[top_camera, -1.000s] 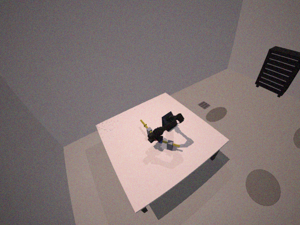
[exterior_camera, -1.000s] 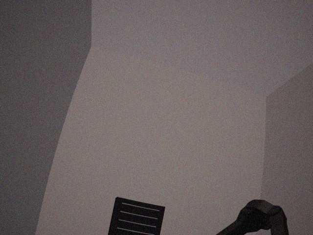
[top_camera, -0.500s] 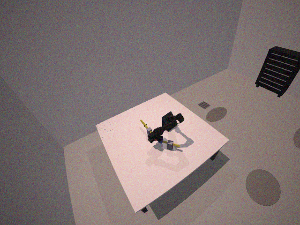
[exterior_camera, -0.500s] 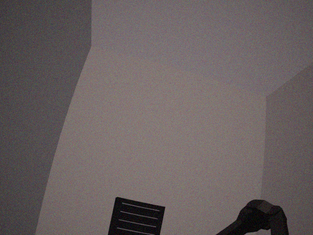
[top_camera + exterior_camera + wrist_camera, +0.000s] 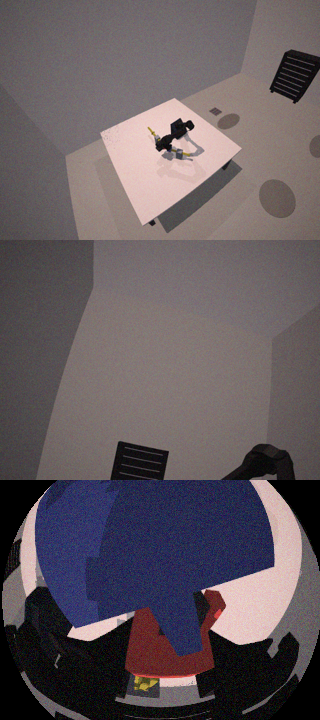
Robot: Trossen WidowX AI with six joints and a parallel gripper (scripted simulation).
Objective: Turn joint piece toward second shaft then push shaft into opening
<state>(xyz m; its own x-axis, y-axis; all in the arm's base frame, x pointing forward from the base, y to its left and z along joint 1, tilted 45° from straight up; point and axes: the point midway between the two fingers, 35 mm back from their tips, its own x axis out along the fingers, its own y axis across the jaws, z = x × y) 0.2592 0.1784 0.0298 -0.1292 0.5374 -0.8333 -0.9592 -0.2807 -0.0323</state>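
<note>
Now: gripper tip 40 mm below the red square joint piece and 10 mm to the right of it.
</note>
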